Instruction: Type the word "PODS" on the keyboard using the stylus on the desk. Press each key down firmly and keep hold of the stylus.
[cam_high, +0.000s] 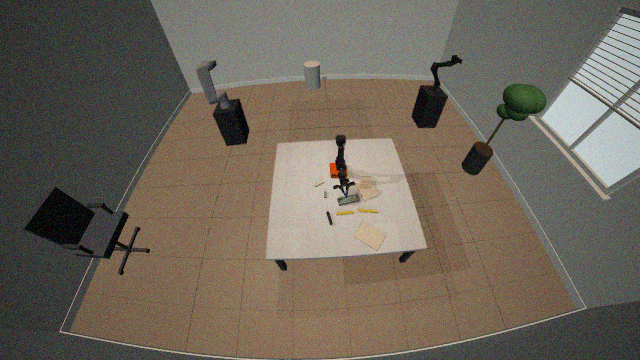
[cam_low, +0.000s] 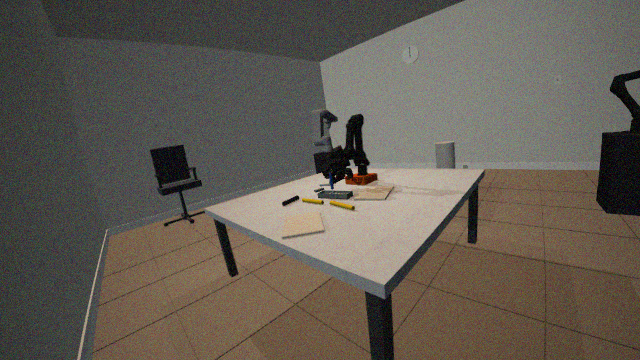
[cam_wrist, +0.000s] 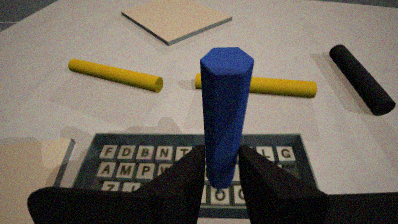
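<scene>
Now: gripper tip 2 cm above the blue stylus. Round my gripper tip: tan pad (37 cm ahead, 15 cm to the left, 7 cm below); then black rod (17 cm ahead, 16 cm to the right, 6 cm below).
</scene>
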